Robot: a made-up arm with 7 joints. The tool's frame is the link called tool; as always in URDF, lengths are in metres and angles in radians. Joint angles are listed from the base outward. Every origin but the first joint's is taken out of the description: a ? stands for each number. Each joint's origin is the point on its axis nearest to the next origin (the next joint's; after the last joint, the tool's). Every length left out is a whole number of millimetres.
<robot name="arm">
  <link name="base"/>
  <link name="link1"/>
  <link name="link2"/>
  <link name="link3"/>
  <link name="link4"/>
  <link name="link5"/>
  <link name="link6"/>
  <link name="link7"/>
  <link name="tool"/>
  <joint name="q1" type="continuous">
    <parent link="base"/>
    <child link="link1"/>
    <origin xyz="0 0 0.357" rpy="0 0 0"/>
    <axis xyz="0 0 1"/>
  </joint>
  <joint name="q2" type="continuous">
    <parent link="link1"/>
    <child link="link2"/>
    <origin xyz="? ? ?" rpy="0 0 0"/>
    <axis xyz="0 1 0"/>
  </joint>
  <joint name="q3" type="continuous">
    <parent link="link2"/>
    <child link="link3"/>
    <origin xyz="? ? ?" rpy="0 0 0"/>
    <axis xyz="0 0 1"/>
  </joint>
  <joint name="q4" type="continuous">
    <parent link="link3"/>
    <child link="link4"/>
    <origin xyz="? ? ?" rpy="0 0 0"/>
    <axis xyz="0 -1 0"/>
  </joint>
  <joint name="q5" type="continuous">
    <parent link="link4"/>
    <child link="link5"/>
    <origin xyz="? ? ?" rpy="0 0 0"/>
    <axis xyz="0 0 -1"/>
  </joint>
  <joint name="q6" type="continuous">
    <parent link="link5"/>
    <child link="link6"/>
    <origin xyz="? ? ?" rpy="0 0 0"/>
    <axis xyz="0 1 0"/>
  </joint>
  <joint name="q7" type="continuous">
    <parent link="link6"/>
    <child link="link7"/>
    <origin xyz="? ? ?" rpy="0 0 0"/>
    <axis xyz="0 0 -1"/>
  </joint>
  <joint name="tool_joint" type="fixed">
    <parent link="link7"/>
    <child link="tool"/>
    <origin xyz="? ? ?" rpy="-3.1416 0 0"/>
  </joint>
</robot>
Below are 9 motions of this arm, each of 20 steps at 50 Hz.
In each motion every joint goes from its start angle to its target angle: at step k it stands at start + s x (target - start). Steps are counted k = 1, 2, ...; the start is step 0. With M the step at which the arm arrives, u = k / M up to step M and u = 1 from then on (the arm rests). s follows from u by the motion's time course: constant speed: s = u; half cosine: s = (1 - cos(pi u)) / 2; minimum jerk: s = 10 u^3 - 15 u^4 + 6 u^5.
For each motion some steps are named. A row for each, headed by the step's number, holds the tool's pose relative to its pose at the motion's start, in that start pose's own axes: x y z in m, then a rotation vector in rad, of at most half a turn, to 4 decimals.
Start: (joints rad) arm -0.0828 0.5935 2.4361 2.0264 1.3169 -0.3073 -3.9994
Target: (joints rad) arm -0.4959 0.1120 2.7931 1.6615 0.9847 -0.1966 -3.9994
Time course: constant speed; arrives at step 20
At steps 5, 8, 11, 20:
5: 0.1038 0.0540 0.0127 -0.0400 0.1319 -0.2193
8: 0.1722 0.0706 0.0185 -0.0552 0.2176 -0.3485
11: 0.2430 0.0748 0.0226 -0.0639 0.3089 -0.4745
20: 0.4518 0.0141 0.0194 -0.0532 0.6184 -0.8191

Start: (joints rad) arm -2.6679 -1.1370 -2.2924 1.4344 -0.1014 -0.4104 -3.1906
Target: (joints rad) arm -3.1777 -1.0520 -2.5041 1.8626 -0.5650 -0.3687 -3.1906
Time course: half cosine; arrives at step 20
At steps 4, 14, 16, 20:
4: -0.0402 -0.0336 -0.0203 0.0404 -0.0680 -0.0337
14: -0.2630 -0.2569 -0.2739 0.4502 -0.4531 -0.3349
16: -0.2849 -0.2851 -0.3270 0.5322 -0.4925 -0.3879
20: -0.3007 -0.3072 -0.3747 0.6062 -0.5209 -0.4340

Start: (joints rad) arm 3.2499 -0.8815 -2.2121 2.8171 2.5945 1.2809 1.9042
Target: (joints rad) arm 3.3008 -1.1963 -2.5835 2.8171 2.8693 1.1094 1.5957
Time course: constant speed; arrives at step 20
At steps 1, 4, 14, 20:
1: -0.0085 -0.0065 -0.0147 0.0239 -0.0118 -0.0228
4: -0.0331 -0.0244 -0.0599 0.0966 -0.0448 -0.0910
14: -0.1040 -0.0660 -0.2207 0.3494 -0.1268 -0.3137
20: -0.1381 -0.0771 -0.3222 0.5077 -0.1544 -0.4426

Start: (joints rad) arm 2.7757 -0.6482 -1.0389 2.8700 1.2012 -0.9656 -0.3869
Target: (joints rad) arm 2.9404 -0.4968 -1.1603 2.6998 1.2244 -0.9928 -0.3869
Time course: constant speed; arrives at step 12
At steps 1, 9, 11, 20:
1: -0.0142 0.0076 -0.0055 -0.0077 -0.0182 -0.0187
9: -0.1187 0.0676 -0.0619 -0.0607 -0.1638 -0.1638
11: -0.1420 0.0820 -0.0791 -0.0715 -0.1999 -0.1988
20: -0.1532 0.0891 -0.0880 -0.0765 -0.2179 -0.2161

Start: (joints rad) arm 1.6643 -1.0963 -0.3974 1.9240 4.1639 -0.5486 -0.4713
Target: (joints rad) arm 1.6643 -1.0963 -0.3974 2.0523 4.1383 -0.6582 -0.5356
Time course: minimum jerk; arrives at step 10
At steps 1, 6, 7, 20:
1: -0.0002 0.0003 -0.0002 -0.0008 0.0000 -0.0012
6: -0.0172 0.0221 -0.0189 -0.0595 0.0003 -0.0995
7: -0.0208 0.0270 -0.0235 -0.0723 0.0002 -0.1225
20: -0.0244 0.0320 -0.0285 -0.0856 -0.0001 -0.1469

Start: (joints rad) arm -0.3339 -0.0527 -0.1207 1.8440 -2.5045 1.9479 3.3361
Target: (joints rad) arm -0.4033 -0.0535 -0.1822 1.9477 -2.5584 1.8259 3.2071
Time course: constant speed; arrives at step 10
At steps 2, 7, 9, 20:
2: -0.0013 0.0005 0.0124 0.0213 0.0035 -0.0263
7: -0.0033 0.0003 0.0432 0.0762 0.0135 -0.0943
9: -0.0035 -0.0003 0.0554 0.0988 0.0180 -0.1224
20: -0.0035 -0.0007 0.0615 0.1102 0.0205 -0.1367

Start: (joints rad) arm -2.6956 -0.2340 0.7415 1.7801 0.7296 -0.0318 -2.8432
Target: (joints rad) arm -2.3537 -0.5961 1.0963 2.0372 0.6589 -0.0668 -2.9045
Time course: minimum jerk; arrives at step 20
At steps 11, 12, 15, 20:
11: 0.1118 0.2850 -0.1903 -0.5244 0.1417 -0.0517
12: 0.1233 0.3186 -0.2324 -0.6040 0.1592 -0.0538
15: 0.1436 0.3860 -0.3435 -0.7941 0.1970 -0.0530
20: 0.1497 0.4116 -0.4016 -0.8858 0.2134 -0.0495

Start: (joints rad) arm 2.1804 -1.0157 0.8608 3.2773 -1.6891 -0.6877 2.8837
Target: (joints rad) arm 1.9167 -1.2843 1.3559 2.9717 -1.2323 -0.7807 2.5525
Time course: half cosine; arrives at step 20
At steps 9, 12, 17, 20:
9: -0.0926 -0.0503 0.0468 0.1753 -0.1299 0.2251
12: -0.1455 -0.0750 0.0662 0.2602 -0.1931 0.3629
17: -0.2134 -0.1016 0.0847 0.3486 -0.2607 0.5491
20: -0.2263 -0.1061 0.0874 0.3625 -0.2717 0.5857

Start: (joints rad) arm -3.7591 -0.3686 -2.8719 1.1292 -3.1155 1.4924 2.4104
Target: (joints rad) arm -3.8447 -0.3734 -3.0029 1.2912 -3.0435 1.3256 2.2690
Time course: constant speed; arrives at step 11
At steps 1, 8, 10, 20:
1: -0.0073 0.0110 0.0054 -0.0139 -0.0122 -0.0271
8: -0.0530 0.0938 0.0372 -0.1079 -0.1002 -0.2107
10: -0.0643 0.1190 0.0444 -0.1337 -0.1261 -0.2612
20: -0.0696 0.1318 0.0477 -0.1464 -0.1392 -0.2862

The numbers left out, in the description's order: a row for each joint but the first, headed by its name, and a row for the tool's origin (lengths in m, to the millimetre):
q2: 0 0 0
q3: 0 0 0.408
q4: 0.058 0 0
q5: 0.081 0 -0.358
q6: 0 0 0
q7: 0.113 0 -0.145
tool: 0 0 0

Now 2 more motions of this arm.
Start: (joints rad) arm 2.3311 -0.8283 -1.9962 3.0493 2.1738 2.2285 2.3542
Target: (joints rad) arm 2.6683 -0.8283 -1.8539 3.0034 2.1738 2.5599 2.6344
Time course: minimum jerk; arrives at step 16
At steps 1, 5, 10, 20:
1: 0.0003 -0.0001 0.0000 -0.0012 -0.0003 0.0007
5: 0.0243 -0.0105 -0.0012 -0.0968 -0.0209 0.0514
10: 0.0986 -0.0378 0.0004 -0.3909 -0.0587 0.1745
20: 0.1366 -0.0494 0.0040 -0.5377 -0.0638 0.2168

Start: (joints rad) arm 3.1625 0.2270 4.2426 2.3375 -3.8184 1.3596 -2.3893
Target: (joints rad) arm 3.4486 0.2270 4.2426 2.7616 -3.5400 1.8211 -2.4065
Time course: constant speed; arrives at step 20
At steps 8, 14, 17, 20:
8: 0.1258 -0.0172 0.0869 0.1044 0.4196 -0.0418
14: 0.2333 -0.0315 0.1194 0.1753 0.7348 -0.0925
17: 0.2883 -0.0389 0.1244 0.2080 0.8921 -0.1248
20: 0.3428 -0.0464 0.1221 0.2386 1.0489 -0.1621

